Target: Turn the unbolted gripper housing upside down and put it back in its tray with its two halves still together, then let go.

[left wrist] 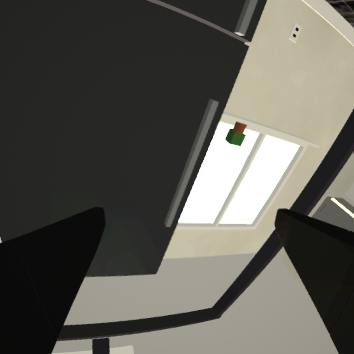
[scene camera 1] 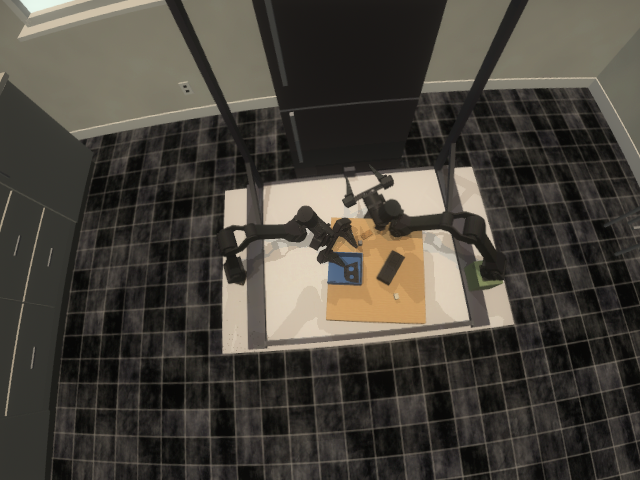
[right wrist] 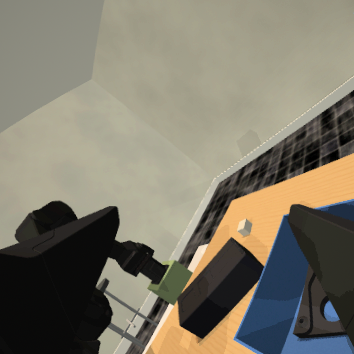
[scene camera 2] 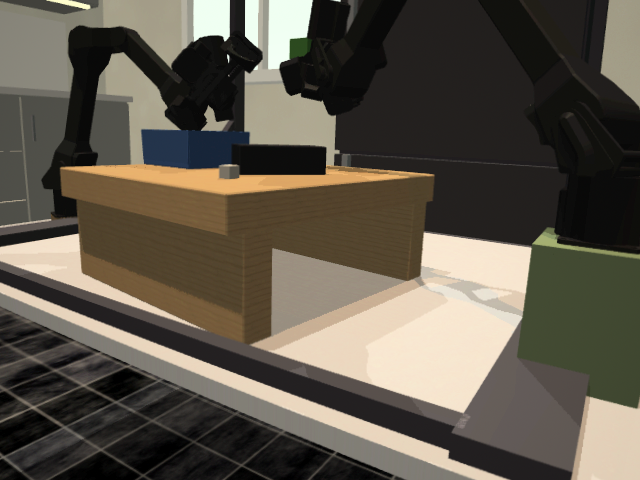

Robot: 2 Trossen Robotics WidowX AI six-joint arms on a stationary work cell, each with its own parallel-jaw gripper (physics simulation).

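Places are measured from the left arm's base along level axes (x down, y ahead, z right), in metres.
Pixels of known places: left gripper, fingertip midpoint: (left wrist: 191,216) (scene camera 1: 357,170); right gripper, fingertip midpoint: (scene camera 1: 350,257) (right wrist: 203,213) (scene camera 2: 209,75); left arm's base, origin of the base link: (scene camera 1: 488,272) (right wrist: 159,274) (scene camera 2: 598,242); right arm's base, origin of the base link: (scene camera 1: 237,276) (scene camera 2: 68,214).
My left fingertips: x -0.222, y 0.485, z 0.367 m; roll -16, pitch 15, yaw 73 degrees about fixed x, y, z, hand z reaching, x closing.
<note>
Ahead of a thing's pixels: the offset from my left fingertips to its top centre.
The dark gripper housing {dx +0.171, dy +0.055, dz -0.319 m} (scene camera 1: 351,271) (right wrist: 316,328) lies inside the blue tray {dx +0.138, dy +0.077, dz -0.306 m} (scene camera 1: 337,282) (scene camera 2: 164,148) (right wrist: 267,305), toward the tray's right side in scene camera 1. Round holes show in its upper face. Its outline looks unbroken, but the seam between its halves and which face is up cannot be made out. My right gripper (scene camera 1: 351,254) (right wrist: 203,213) is open and empty, angled over the tray; one finger reaches above it and partly hides the housing in the right wrist view. My left gripper (scene camera 1: 359,170) (left wrist: 191,216) is open and empty, beyond the wooden stand's back edge, pointing away from it.
A black box {dx +0.154, dy -0.092, dz -0.317 m} (scene camera 1: 390,267) (scene camera 2: 281,159) (right wrist: 220,290) lies right of the tray on the wooden stand (scene camera 1: 372,311) (scene camera 2: 155,180). A small pale cube {dx +0.177, dy -0.099, dz -0.423 m} (scene camera 1: 396,296) (scene camera 2: 229,171) (right wrist: 244,227) sits near the front. A green block {dx +0.222, dy -0.485, dz -0.367 m} (scene camera 1: 476,279) (scene camera 2: 573,310) is by the left arm's base.
</note>
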